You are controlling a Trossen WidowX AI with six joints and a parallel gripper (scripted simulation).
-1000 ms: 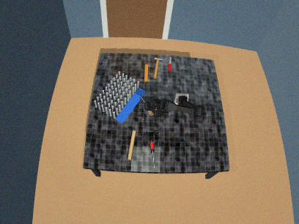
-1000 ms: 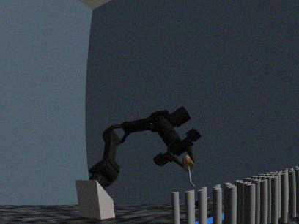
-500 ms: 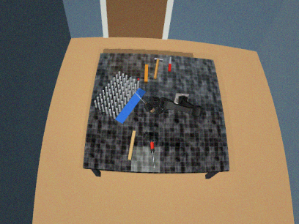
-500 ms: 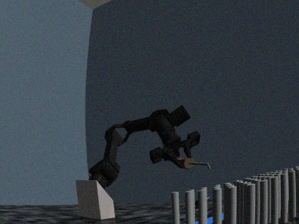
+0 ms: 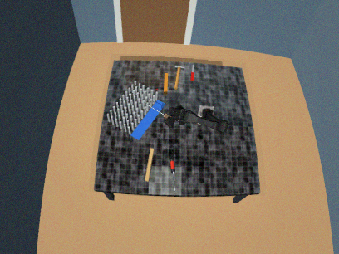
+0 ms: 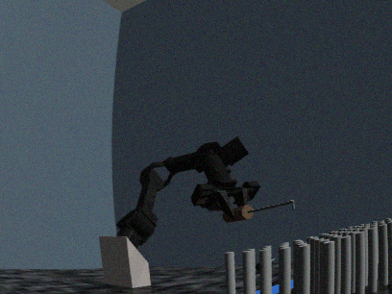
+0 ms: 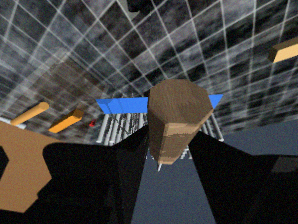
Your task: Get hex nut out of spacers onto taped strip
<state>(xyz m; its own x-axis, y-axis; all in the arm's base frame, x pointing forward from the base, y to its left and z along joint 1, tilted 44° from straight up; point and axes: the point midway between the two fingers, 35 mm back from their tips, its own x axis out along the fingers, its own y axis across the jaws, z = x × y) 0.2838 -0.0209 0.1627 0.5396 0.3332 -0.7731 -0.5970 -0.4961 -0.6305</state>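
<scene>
My gripper tip is 19 cm above the blue taped strip, 15 cm short of it and 11 cm to the left of it. Also, from my gripper tip: tiny red speck: 40 cm to the right, 18 cm below, 7 cm ahead; orange stick: 47 cm to the right, 17 cm below, 1 cm behind; wooden-handled pick: 8 cm ahead, 6 cm to the right.
</scene>
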